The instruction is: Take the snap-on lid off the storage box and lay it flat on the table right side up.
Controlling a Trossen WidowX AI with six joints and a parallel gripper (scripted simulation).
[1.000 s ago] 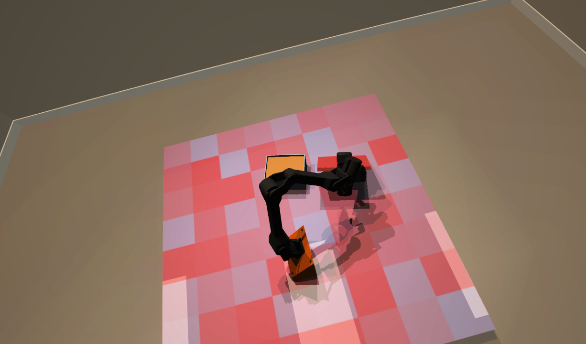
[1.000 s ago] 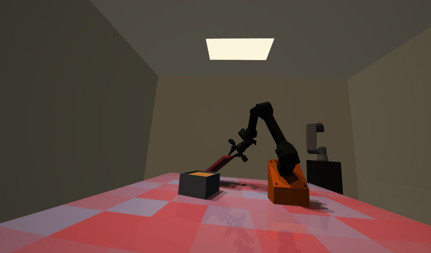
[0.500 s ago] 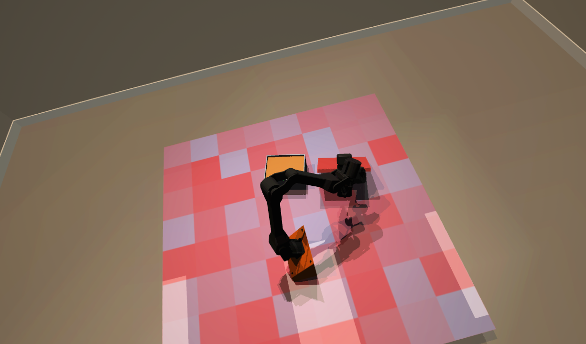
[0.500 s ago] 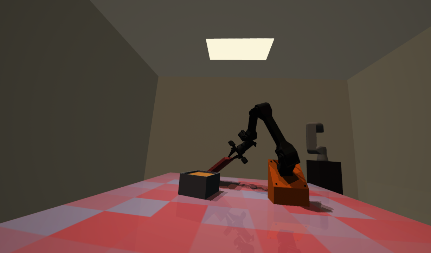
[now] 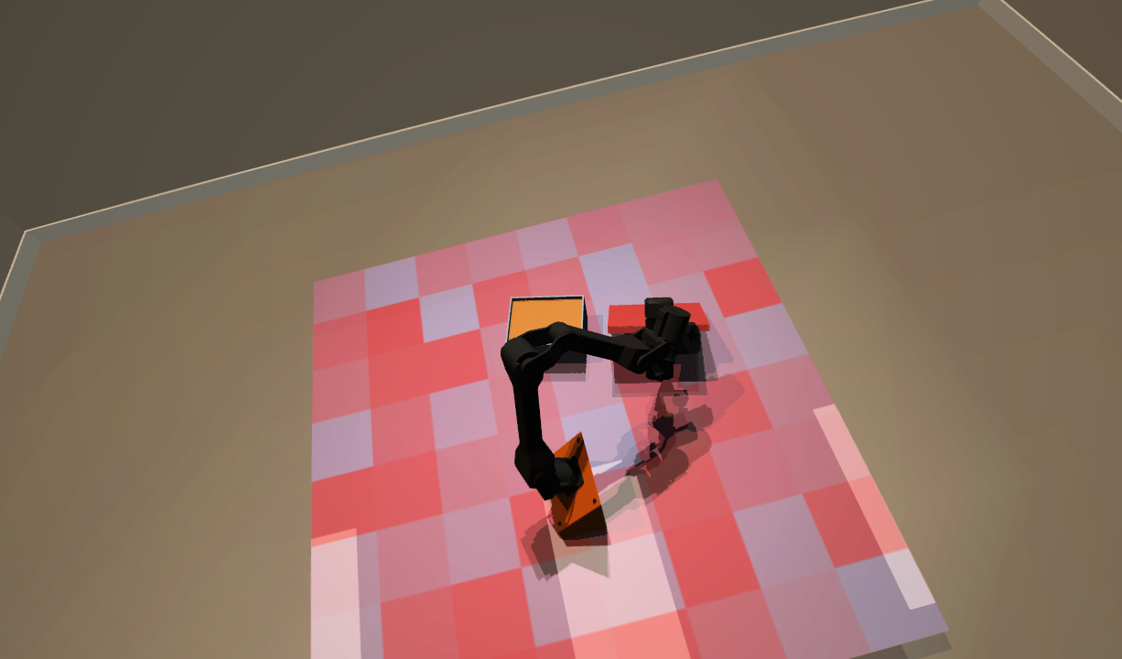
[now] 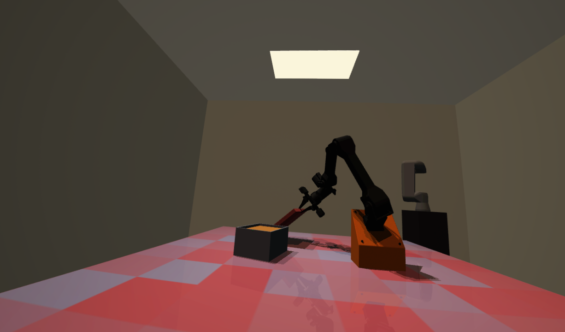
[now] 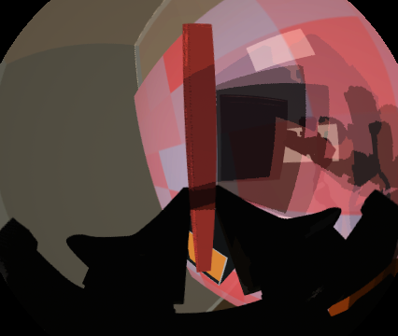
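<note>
The lid is 6 cm ahead of my gripper tip, 2 cm to the right of it and 5 cm below it. Round my gripper tip: storage box: 16 cm ahead, 25 cm to the left, 12 cm below.
</note>
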